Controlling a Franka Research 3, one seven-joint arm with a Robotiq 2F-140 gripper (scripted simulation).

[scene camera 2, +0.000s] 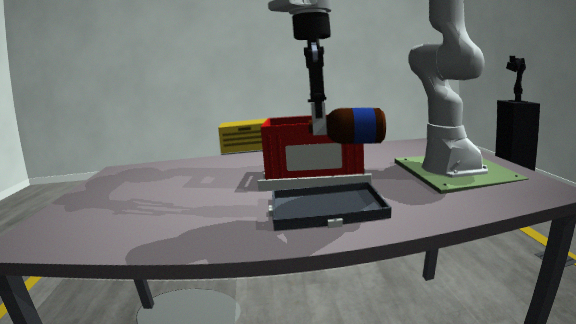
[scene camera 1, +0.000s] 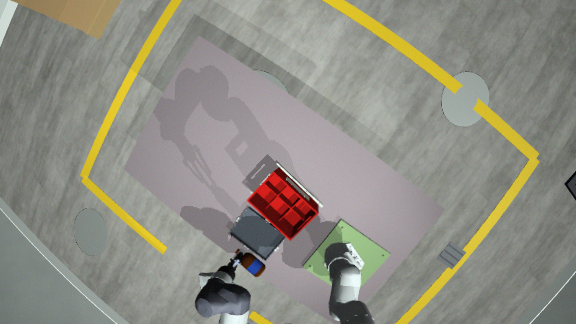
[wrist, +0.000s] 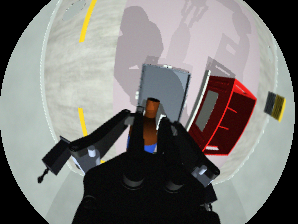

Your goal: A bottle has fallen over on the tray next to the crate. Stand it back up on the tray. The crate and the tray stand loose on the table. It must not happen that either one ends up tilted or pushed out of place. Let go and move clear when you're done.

Labels:
tray: scene camera 2; scene camera 1; wrist 170,87
same spot on tray: (scene camera 1: 253,232) = (scene camera 2: 318,209)

